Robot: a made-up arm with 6 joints. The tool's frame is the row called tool. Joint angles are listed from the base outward. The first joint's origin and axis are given. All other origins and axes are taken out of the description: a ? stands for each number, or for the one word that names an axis. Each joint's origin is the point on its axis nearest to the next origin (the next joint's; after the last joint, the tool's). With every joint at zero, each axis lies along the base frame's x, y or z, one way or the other. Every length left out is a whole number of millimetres.
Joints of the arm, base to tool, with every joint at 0 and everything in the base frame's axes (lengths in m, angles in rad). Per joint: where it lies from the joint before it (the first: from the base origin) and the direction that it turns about. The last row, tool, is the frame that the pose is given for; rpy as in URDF.
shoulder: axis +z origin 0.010 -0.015 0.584
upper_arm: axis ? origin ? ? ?
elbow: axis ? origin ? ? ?
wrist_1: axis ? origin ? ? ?
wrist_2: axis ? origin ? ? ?
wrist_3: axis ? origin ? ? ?
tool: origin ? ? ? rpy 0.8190 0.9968 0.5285
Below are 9 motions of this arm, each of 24 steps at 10 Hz.
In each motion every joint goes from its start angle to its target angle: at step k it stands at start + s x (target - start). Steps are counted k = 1, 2, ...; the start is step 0. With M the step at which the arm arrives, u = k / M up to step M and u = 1 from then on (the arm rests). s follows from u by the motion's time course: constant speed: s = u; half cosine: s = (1 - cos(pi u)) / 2; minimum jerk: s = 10 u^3 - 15 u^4 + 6 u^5.
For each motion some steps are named. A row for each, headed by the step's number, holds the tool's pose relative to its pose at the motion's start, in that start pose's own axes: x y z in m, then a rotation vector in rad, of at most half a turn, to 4 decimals.
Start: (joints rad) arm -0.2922 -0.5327 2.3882 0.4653 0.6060 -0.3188
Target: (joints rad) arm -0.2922 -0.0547 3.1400 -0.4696 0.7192 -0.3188
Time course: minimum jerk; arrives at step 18
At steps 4, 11, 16, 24:
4: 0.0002 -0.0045 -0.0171 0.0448 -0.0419 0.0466
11: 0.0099 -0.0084 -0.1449 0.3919 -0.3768 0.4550
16: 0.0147 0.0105 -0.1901 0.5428 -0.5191 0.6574
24: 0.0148 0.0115 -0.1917 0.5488 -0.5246 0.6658

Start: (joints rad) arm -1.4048 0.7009 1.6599 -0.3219 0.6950 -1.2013
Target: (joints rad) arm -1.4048 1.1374 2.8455 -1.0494 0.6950 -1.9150
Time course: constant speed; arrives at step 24
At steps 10, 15, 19, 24:
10: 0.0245 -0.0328 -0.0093 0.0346 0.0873 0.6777
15: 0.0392 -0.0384 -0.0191 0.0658 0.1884 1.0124
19: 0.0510 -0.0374 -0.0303 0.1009 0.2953 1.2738
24: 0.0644 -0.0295 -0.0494 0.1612 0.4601 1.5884

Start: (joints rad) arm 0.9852 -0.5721 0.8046 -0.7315 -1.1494 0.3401
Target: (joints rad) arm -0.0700 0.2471 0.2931 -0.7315 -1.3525 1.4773
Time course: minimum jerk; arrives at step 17
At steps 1, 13, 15, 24:
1: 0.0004 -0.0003 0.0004 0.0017 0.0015 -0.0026
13: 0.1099 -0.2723 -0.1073 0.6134 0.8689 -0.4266
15: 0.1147 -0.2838 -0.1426 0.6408 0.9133 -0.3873
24: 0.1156 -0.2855 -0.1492 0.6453 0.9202 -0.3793

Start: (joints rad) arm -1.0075 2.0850 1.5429 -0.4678 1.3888 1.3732
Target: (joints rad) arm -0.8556 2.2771 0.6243 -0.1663 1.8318 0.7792
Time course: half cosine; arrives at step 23
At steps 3, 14, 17, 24:
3: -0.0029 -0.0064 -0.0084 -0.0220 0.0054 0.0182
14: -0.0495 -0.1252 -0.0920 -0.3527 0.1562 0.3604
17: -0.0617 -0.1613 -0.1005 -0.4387 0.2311 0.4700
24: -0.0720 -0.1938 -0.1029 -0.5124 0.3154 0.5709

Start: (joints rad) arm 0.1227 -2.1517 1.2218 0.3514 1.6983 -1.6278
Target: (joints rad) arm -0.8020 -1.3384 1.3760 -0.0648 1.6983 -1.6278
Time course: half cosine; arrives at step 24
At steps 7, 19, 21, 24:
7: 0.0754 -0.0751 -0.0863 0.1026 -0.1144 0.1929
19: 0.4202 -0.0907 -0.4099 0.6221 -0.3740 0.7596
21: 0.4467 -0.0720 -0.4384 0.6800 -0.3832 0.7999
24: 0.4610 -0.0599 -0.4547 0.7143 -0.3872 0.8223

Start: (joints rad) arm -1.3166 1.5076 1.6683 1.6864 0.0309 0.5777
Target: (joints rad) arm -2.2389 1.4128 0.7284 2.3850 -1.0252 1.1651
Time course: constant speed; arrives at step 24
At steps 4, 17, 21, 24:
4: 0.0415 0.0467 0.0001 -0.3257 0.2143 -0.1430
17: 0.1640 0.2293 -0.1069 -1.4418 0.6293 -0.5064
21: 0.1822 0.2797 -0.1719 -1.7824 0.6579 -0.5786
24: 0.1863 0.3116 -0.2262 -2.0287 0.6466 -0.6198

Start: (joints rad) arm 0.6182 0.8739 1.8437 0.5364 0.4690 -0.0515
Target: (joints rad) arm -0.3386 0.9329 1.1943 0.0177 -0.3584 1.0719
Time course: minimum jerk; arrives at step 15
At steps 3, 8, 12, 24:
3: -0.0007 -0.0172 -0.0068 -0.0092 0.0735 -0.1055
8: -0.0615 -0.1747 -0.0565 -0.1246 0.7998 -0.9402
12: -0.1722 -0.2788 -0.0858 -0.1667 1.4672 -1.3130
24: -0.1938 -0.2916 -0.0903 -0.1628 1.5749 -1.3371

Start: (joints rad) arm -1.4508 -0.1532 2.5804 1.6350 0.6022 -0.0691
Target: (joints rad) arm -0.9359 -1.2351 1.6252 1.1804 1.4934 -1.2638
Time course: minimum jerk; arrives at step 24
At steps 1, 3, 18, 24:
1: 0.0002 -0.0002 0.0000 0.0007 -0.0002 0.0010
3: 0.0052 -0.0051 -0.0002 0.0164 -0.0041 0.0232
18: 0.1534 -0.3156 -0.1425 0.6091 -0.4772 1.1430
24: 0.1472 -0.3491 -0.1718 0.6184 -0.5538 1.2499

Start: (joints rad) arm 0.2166 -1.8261 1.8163 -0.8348 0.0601 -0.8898
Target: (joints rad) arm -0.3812 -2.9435 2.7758 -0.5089 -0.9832 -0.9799
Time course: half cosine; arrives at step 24
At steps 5, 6, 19, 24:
5: 0.0723 0.0591 -0.0098 -0.0557 0.1832 0.0051
6: 0.1001 0.0849 -0.0185 -0.0820 0.2558 0.0068
19: 0.1595 0.5034 -0.3899 -0.7712 1.0059 0.1719
24: 0.1026 0.5309 -0.4338 -0.8731 1.0232 0.2370

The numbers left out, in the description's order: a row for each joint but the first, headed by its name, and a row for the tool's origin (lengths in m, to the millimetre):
upper_arm: axis +y, xyz -0.025 0.030 0.000
elbow: axis -y, xyz 0.004 0.000 0.313
wrist_1: axis -x, xyz 0.226 0.000 -0.022
wrist_2: axis -y, xyz 0.000 -0.146 -0.011
wrist_3: axis -x, xyz -0.039 0.000 0.019
tool: xyz 0.000 -0.020 -0.013

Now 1 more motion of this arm.
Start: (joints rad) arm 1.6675 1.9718 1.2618 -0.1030 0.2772 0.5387
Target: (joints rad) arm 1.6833 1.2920 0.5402 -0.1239 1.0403 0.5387
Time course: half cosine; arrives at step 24
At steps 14, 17, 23, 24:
14: -0.1089 -0.0041 0.0167 0.0919 -0.4407 0.0540
17: -0.1398 -0.0068 0.0128 0.1181 -0.5631 0.0686
23: -0.1729 -0.0107 0.0043 0.1471 -0.6969 0.0844
24: -0.1737 -0.0108 0.0040 0.1477 -0.6999 0.0847

